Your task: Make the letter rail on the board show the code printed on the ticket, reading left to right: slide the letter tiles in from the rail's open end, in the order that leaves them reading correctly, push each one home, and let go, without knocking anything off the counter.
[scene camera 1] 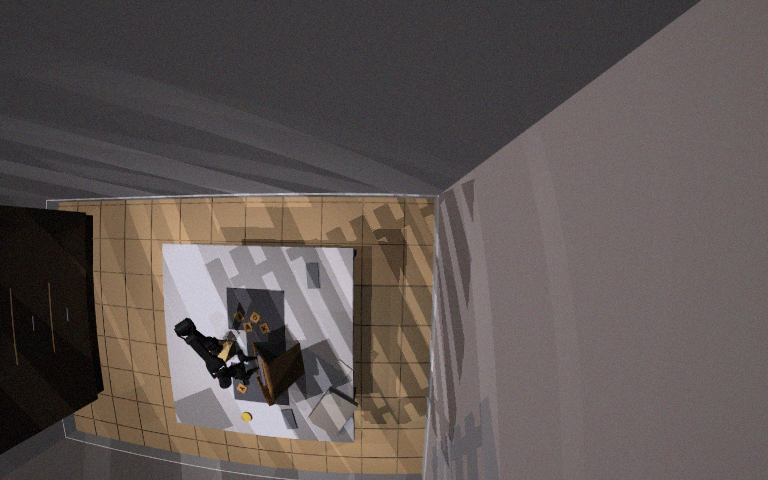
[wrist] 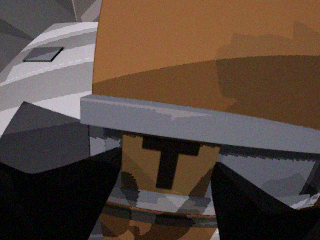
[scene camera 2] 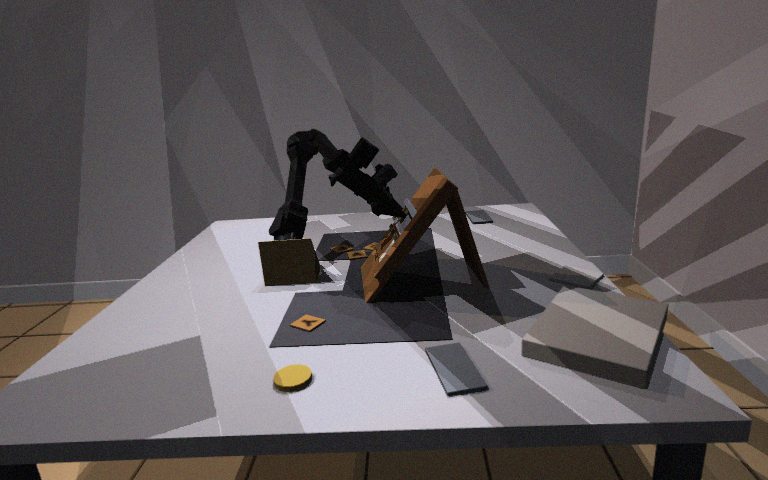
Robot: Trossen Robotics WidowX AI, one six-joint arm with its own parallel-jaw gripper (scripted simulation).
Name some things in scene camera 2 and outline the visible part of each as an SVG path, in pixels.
My gripper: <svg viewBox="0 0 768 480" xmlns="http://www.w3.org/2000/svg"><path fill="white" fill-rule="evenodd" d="M363 173L359 182L351 191L356 196L359 195L371 205L372 213L379 216L382 214L405 218L406 214L402 211L403 208L390 194L389 187L386 187L387 183L398 175L390 164L385 164L385 166L378 164L375 166L376 172L372 177L367 173Z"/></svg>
A yellow disc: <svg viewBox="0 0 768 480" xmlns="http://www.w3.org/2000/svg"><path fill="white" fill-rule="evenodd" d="M311 369L302 364L283 367L275 373L274 385L278 390L284 392L303 389L312 381Z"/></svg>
A grey card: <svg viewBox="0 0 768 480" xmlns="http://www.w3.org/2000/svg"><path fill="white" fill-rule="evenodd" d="M425 348L425 352L447 396L487 389L486 382L460 342Z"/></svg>
